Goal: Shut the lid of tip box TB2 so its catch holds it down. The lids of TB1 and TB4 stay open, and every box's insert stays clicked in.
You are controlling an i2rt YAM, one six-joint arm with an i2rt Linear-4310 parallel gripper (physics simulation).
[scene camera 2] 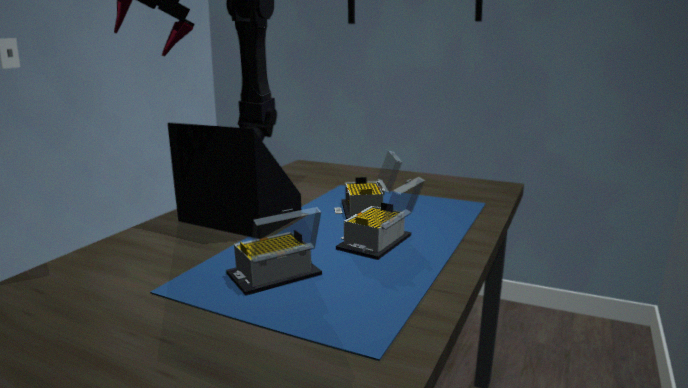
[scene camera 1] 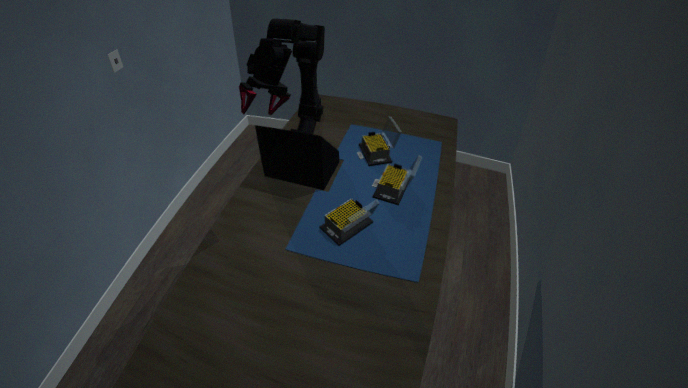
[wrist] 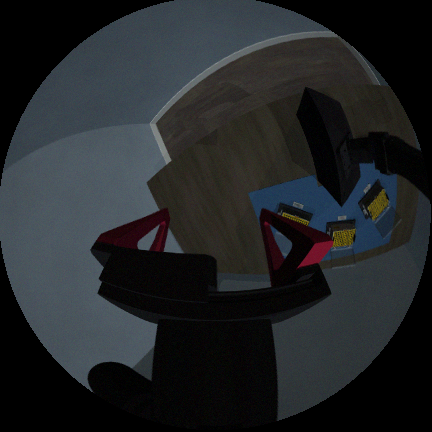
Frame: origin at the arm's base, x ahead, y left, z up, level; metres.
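Seen in the pictures: gripper, fingertip midpoint: (scene camera 2: 139, 44) (scene camera 1: 256, 113) (wrist: 214, 212); arm's base, link origin: (scene camera 2: 240, 156) (scene camera 1: 303, 138) (wrist: 346, 151).
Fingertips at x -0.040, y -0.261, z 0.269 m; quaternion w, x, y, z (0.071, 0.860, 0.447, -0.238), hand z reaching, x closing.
Note:
Pixels of each thing's middle, then the offset from my fingertips to it. "spot": a spot on its surface instead. Level surfaces: height alone.
- blue mat, surface height: dz -0.435 m
- middle box, body centre: (scene camera 2: 374, 214) (scene camera 1: 393, 175) (wrist: 343, 238) dx +0.391, dy +0.231, dz -0.370 m
- far box, body centre: (scene camera 2: 363, 186) (scene camera 1: 375, 141) (wrist: 379, 205) dx +0.298, dy +0.432, dz -0.370 m
- far lid, surface spot: (scene camera 2: 390, 167) (scene camera 1: 391, 127) spot: dx +0.355, dy +0.487, dz -0.327 m
- middle lid, body centre: (scene camera 2: 402, 202) (scene camera 1: 411, 172) (wrist: 342, 257) dx +0.457, dy +0.216, dz -0.330 m
- wooden table, surface height: dz -0.438 m
Three grey tip boxes with yellow inserts sit on a blue mat (scene camera 1: 390, 257) (scene camera 2: 350, 320), each with a clear lid standing open. They are the near box (scene camera 1: 345, 216) (scene camera 2: 281, 267) (wrist: 296, 218), the middle box (scene camera 1: 392, 178) (scene camera 2: 362, 236) (wrist: 343, 237) and the far box (scene camera 1: 376, 145) (scene camera 2: 366, 202) (wrist: 377, 204). The far lid (scene camera 1: 392, 131) (scene camera 2: 390, 167) and the middle lid (scene camera 1: 416, 166) (scene camera 2: 411, 192) lean back. The inserts look level. The labels are too small to read, so I cannot tell which is TB2. My gripper (scene camera 1: 257, 113) (scene camera 2: 140, 44) (wrist: 214, 212) is open and empty, high up and away from all boxes.
A large black block (scene camera 1: 297, 157) (scene camera 2: 215, 177) (wrist: 327, 145) stands beside the mat, with the arm's base behind it in scene camera 1. The mat lies on a wooden table (scene camera 1: 280, 305) (scene camera 2: 100, 320). White label cards lie beside the far and middle boxes.

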